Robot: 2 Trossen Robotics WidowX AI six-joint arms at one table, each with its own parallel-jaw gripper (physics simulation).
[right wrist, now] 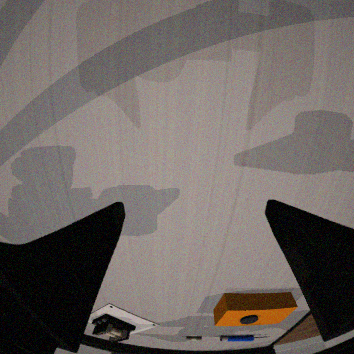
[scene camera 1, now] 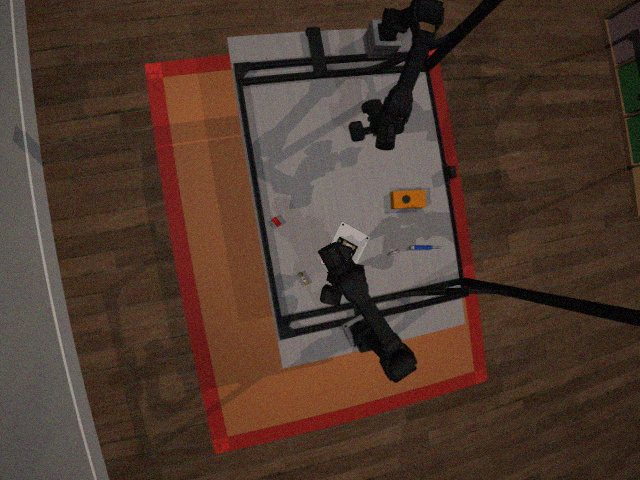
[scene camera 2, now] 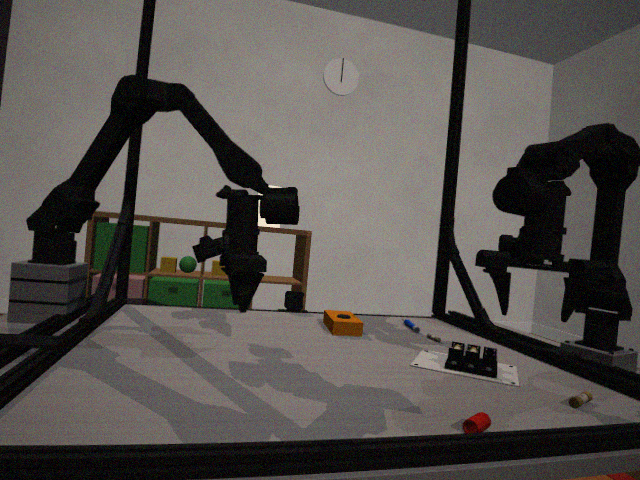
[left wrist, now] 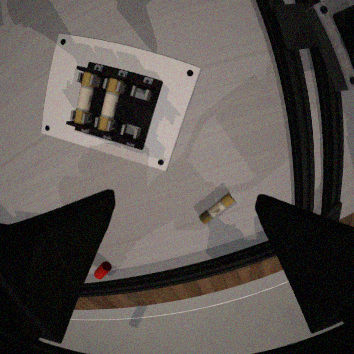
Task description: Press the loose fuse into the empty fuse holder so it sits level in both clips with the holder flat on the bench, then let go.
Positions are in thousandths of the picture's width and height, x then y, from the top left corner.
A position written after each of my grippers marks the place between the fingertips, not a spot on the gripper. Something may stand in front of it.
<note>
My left gripper (scene camera 2: 834, 664) is open and holds nothing. My right gripper (scene camera 2: 374, 643) is open and holds nothing. Also in view: an orange block (scene camera 2: 538, 674).
The orange block is seen too in the right wrist view (right wrist: 657, 874). My left gripper also shows in the left wrist view (left wrist: 530, 564). My right gripper is seen too in the right wrist view (right wrist: 555, 589) and in scene camera 1 (scene camera 1: 576, 284). The left wrist view does not show the orange block: it is out of frame.
</note>
